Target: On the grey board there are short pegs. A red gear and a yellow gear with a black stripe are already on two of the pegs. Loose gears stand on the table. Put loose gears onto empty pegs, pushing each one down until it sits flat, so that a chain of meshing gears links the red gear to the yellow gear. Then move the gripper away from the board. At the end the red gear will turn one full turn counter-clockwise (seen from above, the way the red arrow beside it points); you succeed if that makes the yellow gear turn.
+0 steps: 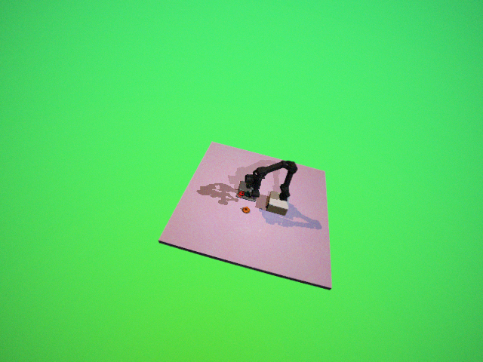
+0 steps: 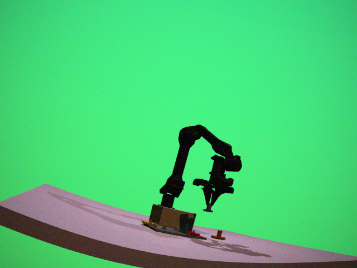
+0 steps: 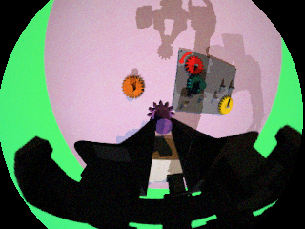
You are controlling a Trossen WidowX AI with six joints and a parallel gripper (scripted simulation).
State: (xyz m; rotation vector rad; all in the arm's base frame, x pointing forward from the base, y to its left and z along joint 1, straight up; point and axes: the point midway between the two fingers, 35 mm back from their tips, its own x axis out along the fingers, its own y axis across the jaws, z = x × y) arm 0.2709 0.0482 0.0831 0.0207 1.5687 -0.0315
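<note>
Right now the teal gear is 4 cm ahead of my gripper tip, 11 cm to the right of it and 12 cm below it. Round my gripper tip: orange gear 4 cm ahead, 7 cm to the left, 13 cm below; then red gear 8 cm ahead, 11 cm to the right, 13 cm below; then purple gear 1 cm below.
</note>
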